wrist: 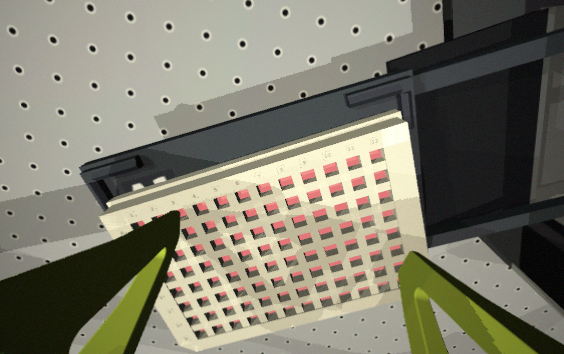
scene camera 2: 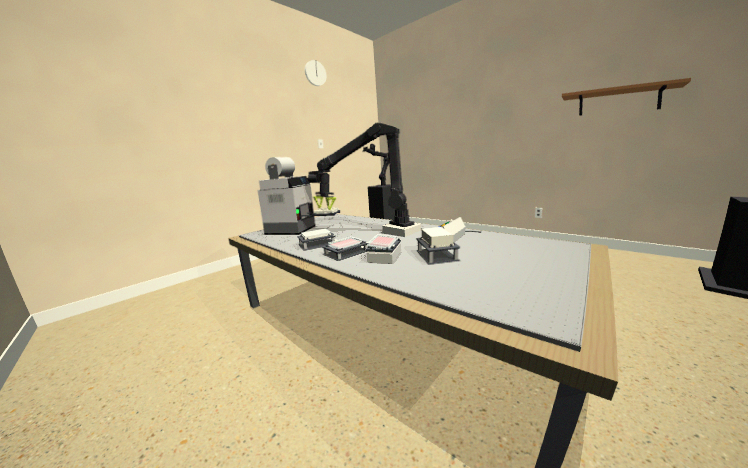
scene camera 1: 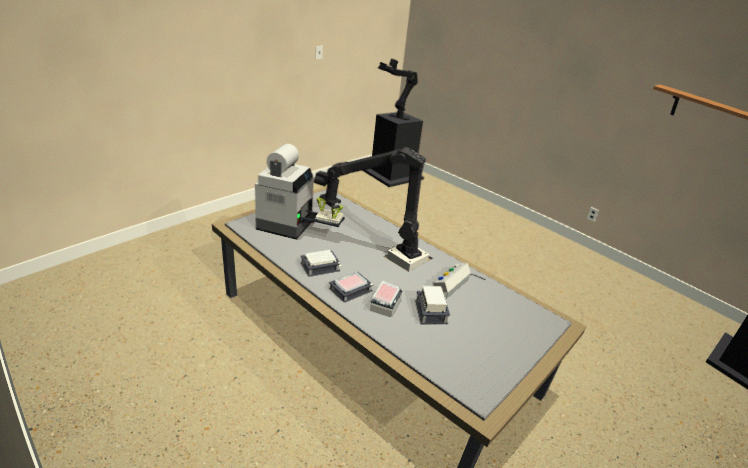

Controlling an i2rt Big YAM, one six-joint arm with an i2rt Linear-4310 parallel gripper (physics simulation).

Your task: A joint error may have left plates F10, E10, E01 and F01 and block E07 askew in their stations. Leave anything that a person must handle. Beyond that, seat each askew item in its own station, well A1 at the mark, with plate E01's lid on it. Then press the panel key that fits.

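Note:
My gripper (scene camera 1: 329, 211) (scene camera 2: 324, 206) (wrist: 294, 242) is open, its green fingers above and at either side of a cream well plate (wrist: 280, 223). The plate, with reddish wells, sits askew on the dark carrier (wrist: 240, 137) of the sealer-like machine; its row A edge stands off the carrier's far wall. White marks show beyond its well 1 corner. A whitish plate (scene camera 1: 321, 257) (scene camera 2: 316, 235), a pink-topped plate (scene camera 1: 351, 282) (scene camera 2: 345, 243), another pink-topped plate (scene camera 1: 387, 292) (scene camera 2: 383, 241) and a tall cream block (scene camera 1: 434, 296) (scene camera 2: 437, 236) sit on separate stations. Their names cannot be read.
The grey machine (scene camera 1: 281, 201) (scene camera 2: 284, 205) with a roll on top and a green light stands beside the gripper. The sloped key panel (scene camera 1: 455, 279) (scene camera 2: 455, 227) has blue, yellow and green keys, behind the block. Another arm (scene camera 1: 408, 91) stands on a black pedestal beyond the table.

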